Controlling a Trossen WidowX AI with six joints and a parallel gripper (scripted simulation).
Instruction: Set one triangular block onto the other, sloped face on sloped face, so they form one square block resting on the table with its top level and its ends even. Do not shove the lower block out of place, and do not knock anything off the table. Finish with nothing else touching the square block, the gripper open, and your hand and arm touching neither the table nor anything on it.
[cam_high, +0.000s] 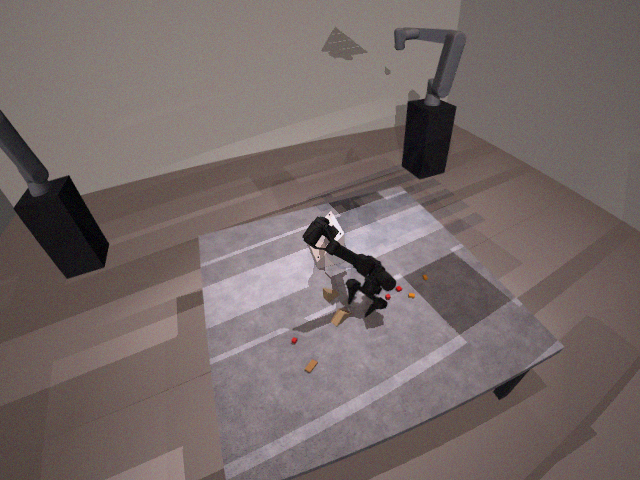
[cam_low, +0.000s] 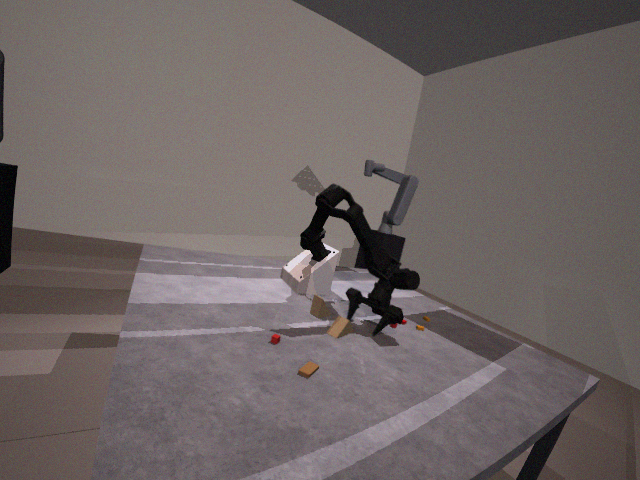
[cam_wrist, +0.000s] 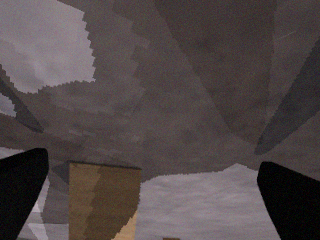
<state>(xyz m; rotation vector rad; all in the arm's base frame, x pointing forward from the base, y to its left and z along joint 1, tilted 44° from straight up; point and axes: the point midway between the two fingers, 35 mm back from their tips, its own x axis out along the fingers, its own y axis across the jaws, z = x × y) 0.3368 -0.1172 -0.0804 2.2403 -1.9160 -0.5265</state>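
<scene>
My gripper tip is now 70 mm to the left of the tan wooden block and 20 mm below it. The rest, counted from my gripper tip: flat tan piece: 260 mm to the right, 150 mm ahead.
</scene>
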